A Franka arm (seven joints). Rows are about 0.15 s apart.
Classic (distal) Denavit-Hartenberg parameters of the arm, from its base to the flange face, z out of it. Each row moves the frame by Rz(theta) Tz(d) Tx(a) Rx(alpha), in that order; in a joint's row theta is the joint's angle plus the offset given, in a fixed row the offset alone. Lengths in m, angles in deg.
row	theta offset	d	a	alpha
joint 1	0	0.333	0	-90
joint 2	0	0	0	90
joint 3	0	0.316	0.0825	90
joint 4	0	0	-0.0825	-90
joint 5	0	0.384	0	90
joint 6	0	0	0.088	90
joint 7	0	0.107	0	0
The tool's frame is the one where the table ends.
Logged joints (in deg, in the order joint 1, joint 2, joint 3, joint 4, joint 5, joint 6, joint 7), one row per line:
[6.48, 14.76, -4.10, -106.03, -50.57, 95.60, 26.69]
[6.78, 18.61, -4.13, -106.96, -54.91, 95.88, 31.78]
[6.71, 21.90, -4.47, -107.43, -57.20, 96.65, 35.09]
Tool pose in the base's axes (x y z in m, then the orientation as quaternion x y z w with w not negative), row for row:
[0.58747, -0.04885, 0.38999, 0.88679, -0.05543, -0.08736, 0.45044]
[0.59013, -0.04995, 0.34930, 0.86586, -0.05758, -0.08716, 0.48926]
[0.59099, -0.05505, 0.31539, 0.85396, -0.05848, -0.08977, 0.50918]
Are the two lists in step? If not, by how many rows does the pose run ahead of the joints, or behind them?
They are in step.
